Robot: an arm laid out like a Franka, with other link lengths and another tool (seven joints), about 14 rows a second.
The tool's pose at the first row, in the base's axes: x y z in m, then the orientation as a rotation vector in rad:
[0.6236, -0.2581, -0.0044, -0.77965, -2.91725, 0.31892]
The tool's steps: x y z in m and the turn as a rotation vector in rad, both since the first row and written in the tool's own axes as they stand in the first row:
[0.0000, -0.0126, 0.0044, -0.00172, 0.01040, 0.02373]
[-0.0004, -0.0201, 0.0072, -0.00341, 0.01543, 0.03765]
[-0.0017, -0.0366, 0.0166, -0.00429, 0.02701, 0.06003]
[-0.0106, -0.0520, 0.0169, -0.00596, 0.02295, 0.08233]
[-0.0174, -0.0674, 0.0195, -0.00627, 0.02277, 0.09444]
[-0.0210, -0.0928, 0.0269, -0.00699, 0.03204, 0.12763]
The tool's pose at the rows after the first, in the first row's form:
[0.6169, -0.2695, -0.0058, -0.81425, -2.90100, 0.31356]
[0.6132, -0.2766, -0.0068, -0.83461, -2.89254, 0.30994]
[0.6049, -0.2928, -0.0123, -0.86657, -2.87471, 0.30505]
[0.6051, -0.3104, -0.0095, -0.89991, -2.87137, 0.30648]
[0.6032, -0.3273, -0.0088, -0.91772, -2.86730, 0.30712]
[0.5929, -0.3519, -0.0104, -0.96517, -2.84654, 0.30434]

